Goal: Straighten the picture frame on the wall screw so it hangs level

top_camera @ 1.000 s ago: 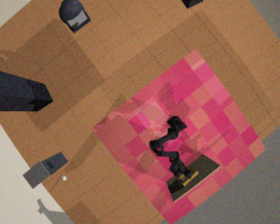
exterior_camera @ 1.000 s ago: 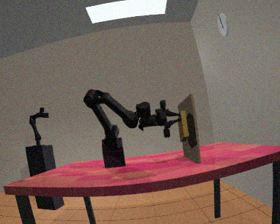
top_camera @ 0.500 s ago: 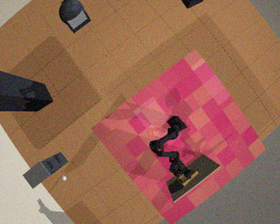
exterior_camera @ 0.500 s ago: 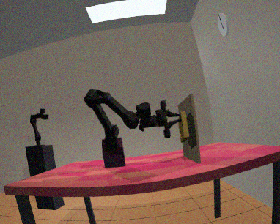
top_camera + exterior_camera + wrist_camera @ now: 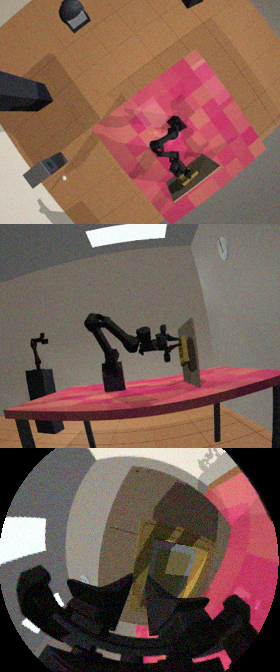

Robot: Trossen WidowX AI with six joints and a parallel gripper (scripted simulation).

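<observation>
My gripper tip is 5 cm above the picture frame, 1 cm to the left of it and 1 cm short of it. The rest, counted from my gripper tip: wall panel (7 cm below, 2 cm to the left, 2 cm ahead).
</observation>
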